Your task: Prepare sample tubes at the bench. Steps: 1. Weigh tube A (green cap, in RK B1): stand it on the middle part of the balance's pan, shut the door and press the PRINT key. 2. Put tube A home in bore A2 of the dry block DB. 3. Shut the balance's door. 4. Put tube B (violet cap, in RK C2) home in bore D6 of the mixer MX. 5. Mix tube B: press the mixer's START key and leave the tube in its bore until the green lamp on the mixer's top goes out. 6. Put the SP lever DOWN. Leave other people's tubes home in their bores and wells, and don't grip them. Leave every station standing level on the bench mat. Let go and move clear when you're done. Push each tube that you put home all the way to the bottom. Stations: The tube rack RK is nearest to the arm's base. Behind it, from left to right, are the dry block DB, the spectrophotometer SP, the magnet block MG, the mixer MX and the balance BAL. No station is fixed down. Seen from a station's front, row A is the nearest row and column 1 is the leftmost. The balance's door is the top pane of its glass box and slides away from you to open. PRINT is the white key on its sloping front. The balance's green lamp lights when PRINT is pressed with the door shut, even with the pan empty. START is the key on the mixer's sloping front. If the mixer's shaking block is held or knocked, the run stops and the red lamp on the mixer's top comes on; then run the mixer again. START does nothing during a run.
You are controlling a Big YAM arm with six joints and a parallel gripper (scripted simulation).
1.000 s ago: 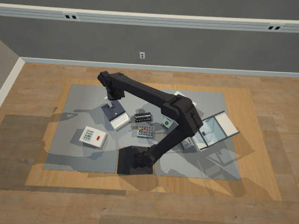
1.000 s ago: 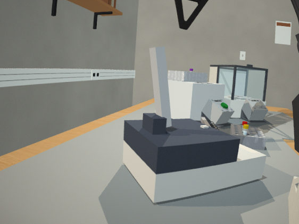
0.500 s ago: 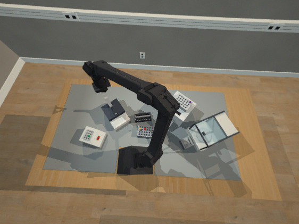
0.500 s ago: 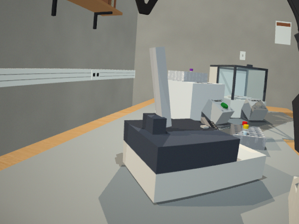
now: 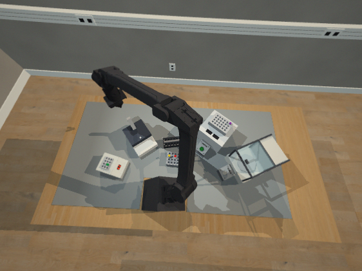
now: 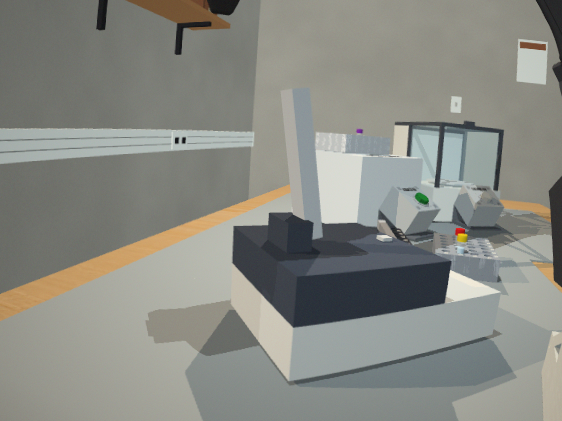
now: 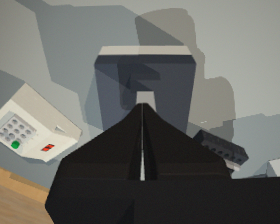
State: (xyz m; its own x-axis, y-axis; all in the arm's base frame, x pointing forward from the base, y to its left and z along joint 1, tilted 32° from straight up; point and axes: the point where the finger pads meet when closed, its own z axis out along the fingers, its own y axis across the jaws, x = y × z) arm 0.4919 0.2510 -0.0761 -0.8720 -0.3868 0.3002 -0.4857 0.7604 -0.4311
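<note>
My hand is 60 mm past the SP lever, 40 mm to the left of it and 110 mm above it. Round my hand: dry block (280 mm behind, 100 mm to the left, 220 mm below); then rack RK (280 mm behind, 300 mm to the right, 240 mm below); then magnet block (160 mm behind, 280 mm to the right, 230 mm below).
</note>
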